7 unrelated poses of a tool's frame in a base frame.
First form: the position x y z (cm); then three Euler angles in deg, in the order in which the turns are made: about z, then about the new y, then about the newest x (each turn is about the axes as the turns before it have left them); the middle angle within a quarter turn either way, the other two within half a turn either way.
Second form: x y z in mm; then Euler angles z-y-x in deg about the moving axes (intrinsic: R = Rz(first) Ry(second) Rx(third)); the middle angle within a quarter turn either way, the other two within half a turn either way. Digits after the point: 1 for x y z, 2 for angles.
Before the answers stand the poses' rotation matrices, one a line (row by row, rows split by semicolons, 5 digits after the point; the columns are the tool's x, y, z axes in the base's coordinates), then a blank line. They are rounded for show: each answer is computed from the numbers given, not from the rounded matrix.
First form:
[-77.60 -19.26 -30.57 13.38 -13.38 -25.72]
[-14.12 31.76 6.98 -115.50 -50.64 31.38]
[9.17 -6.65 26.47 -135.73 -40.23 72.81]
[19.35 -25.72 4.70 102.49 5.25 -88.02]
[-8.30 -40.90 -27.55 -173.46 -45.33 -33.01]
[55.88 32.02 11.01 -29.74 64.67 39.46]
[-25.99 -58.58 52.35 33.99 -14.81 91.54]
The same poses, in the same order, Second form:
0.94645 -0.11078 -0.30325; 0.22513 0.89971 0.37395; 0.23141 -0.42219 0.87647
-0.27303 0.94389 -0.18581; -0.57241 -0.00416 0.81996; 0.77318 0.33023 0.54143
-0.54668 0.64811 -0.53018; -0.53292 0.21907 0.81731; 0.64586 0.72935 0.22563
-0.21536 -0.01396 -0.97643; 0.97224 -0.09676 -0.21305; -0.09150 -0.99521 0.03441
-0.69845 -0.28940 0.65454; -0.08007 -0.87725 -0.47332; 0.71117 -0.38300 0.58954
0.37148 0.88177 0.29066; -0.21223 0.38542 -0.89800; -0.90386 0.27190 0.33031
0.80159 -0.19684 0.56454; 0.54048 -0.16513 -0.82500; 0.25561 0.96643 -0.02598

[-776.0 -192.6 -305.7 13.38 -13.38 -25.72]
[-141.2 317.6 69.8 -115.50 -50.64 31.38]
[91.7 -66.5 264.7 -135.73 -40.23 72.81]
[193.5 -257.2 47.0 102.49 5.25 -88.02]
[-83.0 -409.0 -275.5 -173.46 -45.33 -33.01]
[558.8 320.2 110.1 -29.74 64.67 39.46]
[-259.9 -585.8 523.5 33.99 -14.81 91.54]

